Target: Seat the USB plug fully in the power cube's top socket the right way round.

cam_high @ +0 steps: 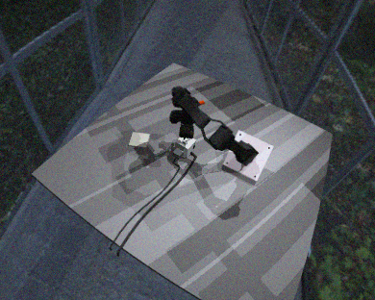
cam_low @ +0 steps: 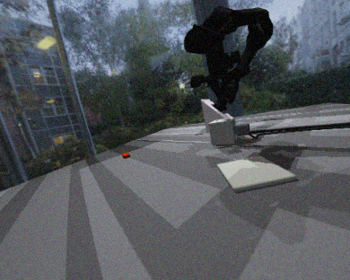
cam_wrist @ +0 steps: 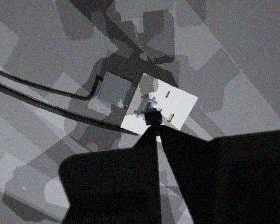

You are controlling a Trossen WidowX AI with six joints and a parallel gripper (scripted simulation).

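The dark USB plug lies 20 mm below my gripper tip. Also, from my gripper tip: orange object: 160 mm ahead, 390 mm to the right, 130 mm below; pale flat pad: 230 mm ahead, 90 mm to the left, 130 mm below.
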